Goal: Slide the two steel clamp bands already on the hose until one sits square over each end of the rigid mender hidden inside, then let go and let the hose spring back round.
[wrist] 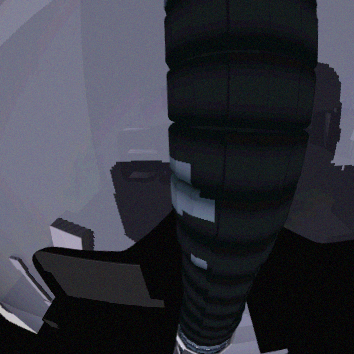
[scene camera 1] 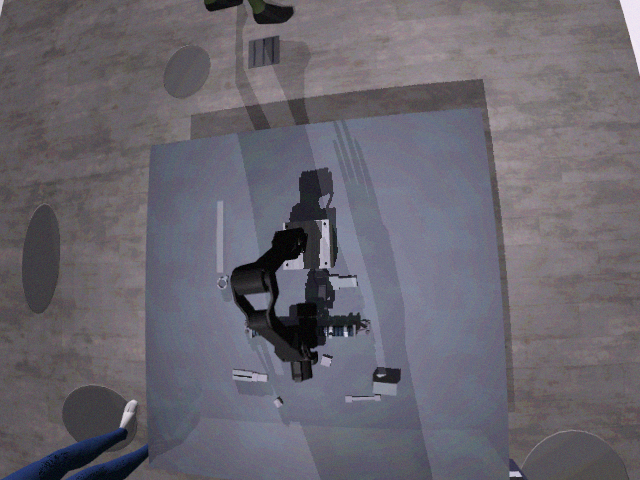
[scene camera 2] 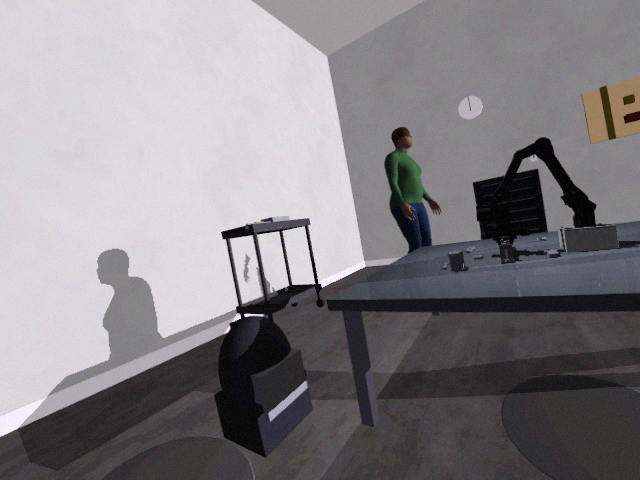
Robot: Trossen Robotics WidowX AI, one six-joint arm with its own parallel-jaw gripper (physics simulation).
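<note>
The ribbed dark hose [scene camera 1: 343,330] [wrist: 239,140] lies across the middle of the table [scene camera 1: 442,200]. In the wrist view it fills the frame and runs up between my fingers. My gripper [wrist: 206,203] [scene camera 1: 311,329] [scene camera 2: 507,250] is shut on the hose and sits low at the table top. A steel clamp band [wrist: 200,345] shows on the hose at the bottom edge of the wrist view. The hose's right end [scene camera 1: 365,326] carries a light metal piece. The second band and the mender are hidden.
A white base plate [scene camera 1: 324,240] holds the arm. Around the hose lie a small white cube [scene camera 1: 326,360], a black-and-grey box [scene camera 1: 386,379], a short bar [scene camera 1: 363,398], a grey fitting [scene camera 1: 250,376] and a ring [scene camera 1: 222,283]. A person [scene camera 2: 409,190] and a cart [scene camera 2: 268,229] stand off the table.
</note>
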